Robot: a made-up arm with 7 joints.
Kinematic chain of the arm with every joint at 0, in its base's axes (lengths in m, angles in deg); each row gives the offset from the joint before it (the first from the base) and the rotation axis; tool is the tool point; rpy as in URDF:
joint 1: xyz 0 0 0 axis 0.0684 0.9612 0.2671
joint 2: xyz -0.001 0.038 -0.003 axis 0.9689 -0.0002 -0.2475
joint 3: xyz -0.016 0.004 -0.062 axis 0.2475 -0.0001 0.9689
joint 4: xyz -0.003 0 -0.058 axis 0.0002 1 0
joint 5: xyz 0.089 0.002 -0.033 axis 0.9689 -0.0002 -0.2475
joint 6: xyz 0.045 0 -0.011 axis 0.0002 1 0
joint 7: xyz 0.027 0 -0.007 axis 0.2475 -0.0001 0.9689
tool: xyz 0 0 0 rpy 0 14.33 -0.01
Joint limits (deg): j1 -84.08..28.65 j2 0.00..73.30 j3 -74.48..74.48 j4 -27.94..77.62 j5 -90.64..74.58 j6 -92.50..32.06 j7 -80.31..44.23
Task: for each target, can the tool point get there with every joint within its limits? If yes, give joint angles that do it. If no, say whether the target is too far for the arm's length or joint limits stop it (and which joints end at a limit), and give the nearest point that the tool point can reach.
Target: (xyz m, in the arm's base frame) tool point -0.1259 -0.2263 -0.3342
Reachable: no: too far | nearest point -0.0862 -0.0911 -0.2222 | short by 0.180 m
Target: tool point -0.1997 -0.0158 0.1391
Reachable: no: joint limits stop it (at a limit: joint 1, joint 2, joint 4) | nearest point -0.0575 0.1236 0.1099 | short by 0.201 m
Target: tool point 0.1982 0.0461 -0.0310
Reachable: yes | joints -37.91 30.23 -0.71 -1.86 37.69 -69.49 -41.67
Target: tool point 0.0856 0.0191 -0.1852
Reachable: yes | joints -9.73 37.90 -48.46 9.80 14.96 -80.40 3.24
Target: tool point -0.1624 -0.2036 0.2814
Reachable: no: too far | nearest point 0.0565 -0.1028 0.0745 | short by 0.318 m
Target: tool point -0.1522 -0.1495 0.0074
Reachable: no: joint limits stop it (at a limit: joint 1, joint 2, joint 3, joint 5, joint 6) | nearest point -0.0406 -0.1079 -0.0889 | short by 0.153 m
